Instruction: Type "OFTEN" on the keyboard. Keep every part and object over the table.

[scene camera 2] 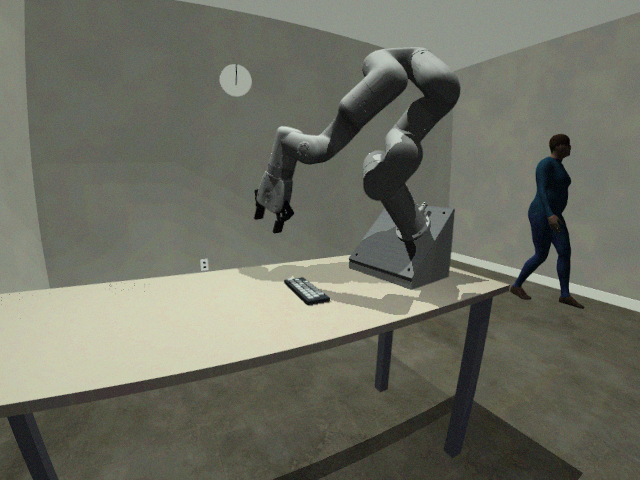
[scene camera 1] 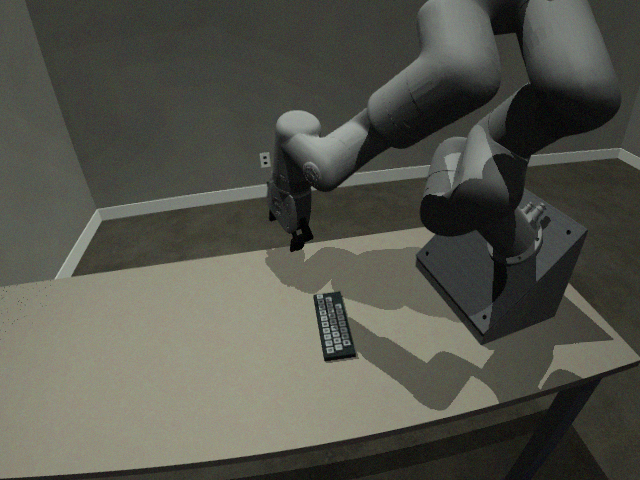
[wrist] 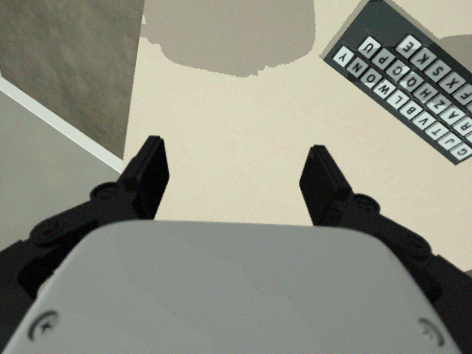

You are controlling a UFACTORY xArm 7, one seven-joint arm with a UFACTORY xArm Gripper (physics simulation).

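Places are measured from the arm's base along level axes (x right, y ahead, z up), in centimetres.
Pixels of known places: gripper, fingertip midpoint: [scene camera 2: 267, 225] [scene camera 1: 286, 233] [wrist: 236, 160]; arm's base, link origin: [scene camera 2: 413, 227] [scene camera 1: 514, 239].
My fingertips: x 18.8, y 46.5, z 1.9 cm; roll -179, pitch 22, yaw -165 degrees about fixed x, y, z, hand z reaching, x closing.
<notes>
For each thing: its middle in the pictures, then the offset to it from my fingertips. Level surfaces: height alone.
- dark keyboard, body centre: [wrist: 419, 88] [scene camera 1: 333, 323] [scene camera 2: 305, 289] dz -18.0, dx -12.1, dy -5.8 cm
- O key, body centre: [wrist: 370, 78] dz -17.3, dx -7.3, dy -4.8 cm
- T key, body centre: [wrist: 436, 130] dz -17.3, dx -16.3, dy -3.1 cm
- E key, body centre: [wrist: 407, 47] dz -17.3, dx -8.4, dy -8.3 cm
- N key, body centre: [wrist: 357, 67] dz -17.3, dx -5.5, dy -5.2 cm
- F key, body centre: [wrist: 465, 94] dz -17.3, dx -15.7, dy -7.0 cm
- pale table, surface height: dz -18.8 cm
A dark keyboard [scene camera 1: 334, 326] [scene camera 2: 307, 290] [wrist: 407, 77] with white lettered keys lies flat on the table. In the wrist view it is at the upper right, cut off by the frame's edge, its letters appearing upside down and slanted. The O key [wrist: 370, 78], T key [wrist: 435, 132], E key [wrist: 408, 46] and N key [wrist: 356, 67] show there, and the F key [wrist: 464, 94] shows near the right edge. My gripper [scene camera 2: 267, 223] [wrist: 236, 160] is open with nothing between its fingers. It hangs well above the table, off to the side of the keyboard towards the table's far edge.
The pale table [scene camera 1: 155, 361] [scene camera 2: 155, 330] [wrist: 235, 115] carries the arm's grey wedge-shaped base [scene camera 1: 537, 294] [scene camera 2: 436, 253] to the right of the keyboard. The arm's shadows fall on the table and beside the keyboard. A person [scene camera 2: 552, 206] is behind the table at the right.
</notes>
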